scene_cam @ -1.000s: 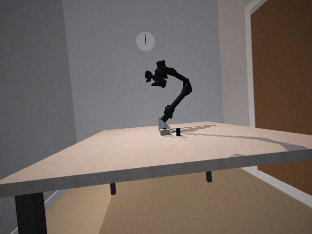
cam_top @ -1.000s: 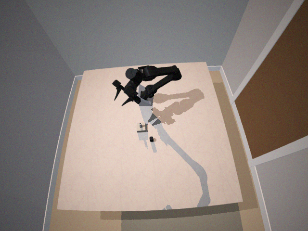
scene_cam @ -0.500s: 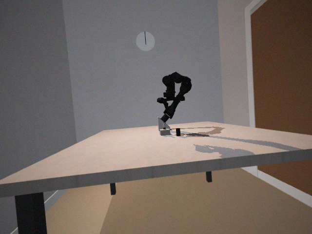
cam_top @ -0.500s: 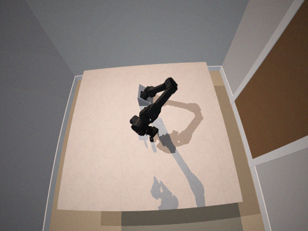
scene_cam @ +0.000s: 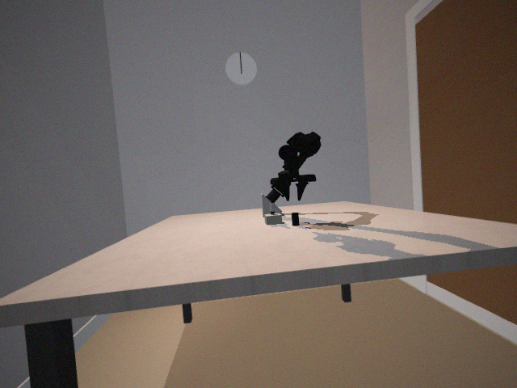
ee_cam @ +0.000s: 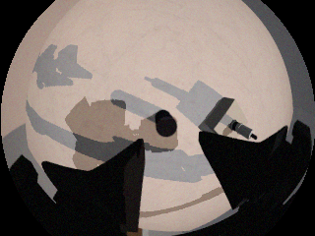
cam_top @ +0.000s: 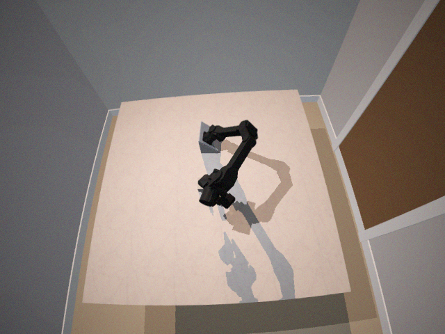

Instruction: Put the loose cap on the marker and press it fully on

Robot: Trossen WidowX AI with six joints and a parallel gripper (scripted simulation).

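Right now the dark cap is 10 mm behind my gripper tip and 80 mm below it. From my gripper tip the other things lie so: grey holder block (100 mm behind, 80 mm to the right, 80 mm below).
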